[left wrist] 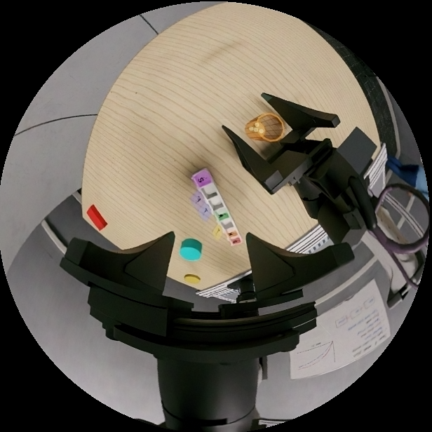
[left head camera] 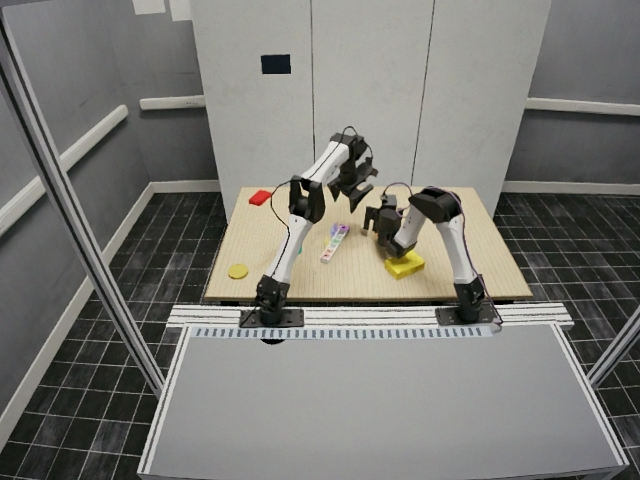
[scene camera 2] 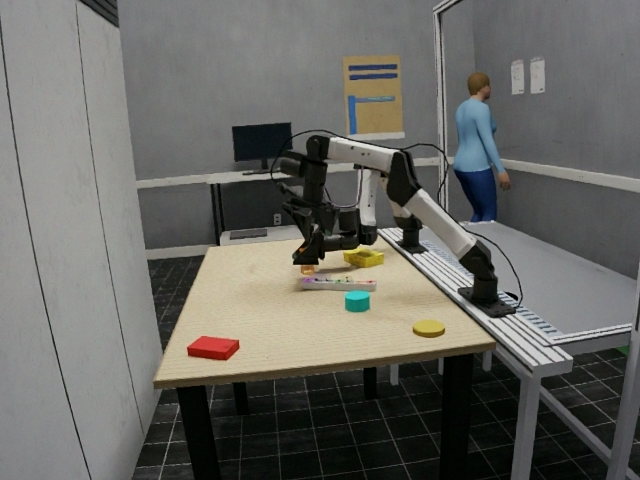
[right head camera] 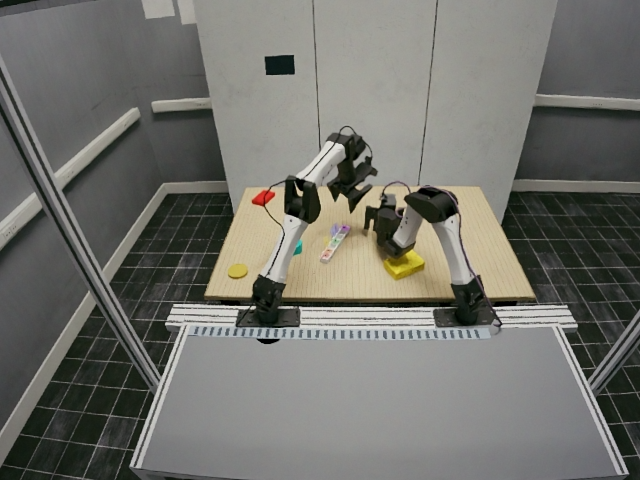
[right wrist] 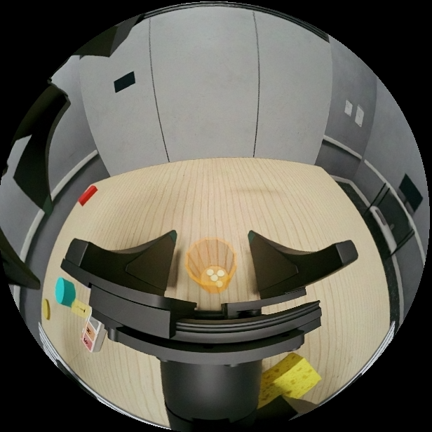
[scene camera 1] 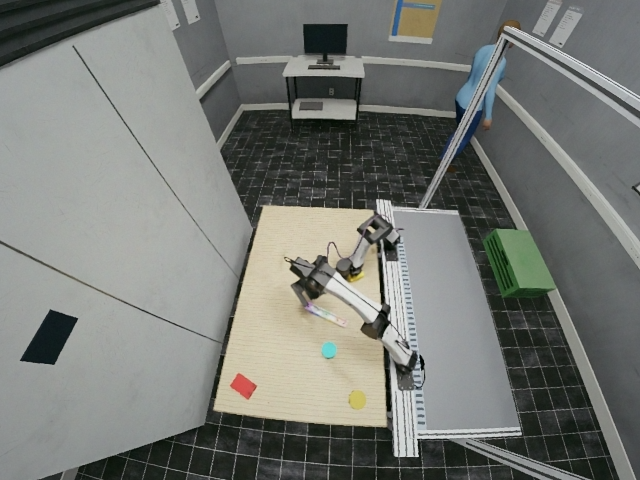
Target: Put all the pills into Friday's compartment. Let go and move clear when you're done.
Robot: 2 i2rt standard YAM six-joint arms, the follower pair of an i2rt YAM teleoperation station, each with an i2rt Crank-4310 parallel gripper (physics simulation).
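Pixels of known places: left gripper, fingertip midpoint: (left head camera: 343, 207) (scene camera 2: 318, 238) (right head camera: 343, 207) (scene camera 1: 315, 299); right gripper, fingertip midpoint: (scene camera 2: 292, 260); left arm's base at its link origin: (left head camera: 272, 319) (scene camera 2: 484, 302) (right head camera: 268, 319) (scene camera 1: 402, 364); right arm's base at its link origin: (left head camera: 466, 317) (scene camera 2: 410, 247) (right head camera: 465, 318) (scene camera 1: 389, 246).
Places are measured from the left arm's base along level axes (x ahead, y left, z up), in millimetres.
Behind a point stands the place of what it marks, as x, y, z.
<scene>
The pill organizer (left head camera: 336, 241) {333, -224, 33} (scene camera 2: 338, 284) {340, -206, 27} (left wrist: 222, 216) lies on the table. In the left wrist view, Friday's compartment is open beside the shut purple end lid; Thursday's and Tuesday's are open too, and the green, orange and red lids are shut. A clear orange bottle (scene camera 2: 307, 269) {402, -380, 27} (left wrist: 274, 127) (right wrist: 211, 252) has no cap on and holds several pale pills (left wrist: 257, 128) (right wrist: 214, 278). My right gripper (left wrist: 242, 107) (right wrist: 212, 231) is open, its fingers on either side of the bottle with gaps. My left gripper (left head camera: 344, 204) {382, -252, 152} (left wrist: 210, 233) is open and empty, high above the table.
A yellow sponge (left head camera: 404, 264) {185, -447, 41} (right wrist: 292, 376) lies under my right forearm. A cyan cylinder (scene camera 1: 328, 350) {325, -60, 42} (scene camera 2: 357, 301) {329, -33, 37}, a yellow disc (left head camera: 237, 271) {203, 129, 20} (scene camera 2: 428, 328) {214, 140, 20} and a red block (left head camera: 260, 197) {664, 85, 28} (scene camera 2: 212, 347) {678, 109, 28} lie on the table. My left arm reaches over the organizer's side.
</scene>
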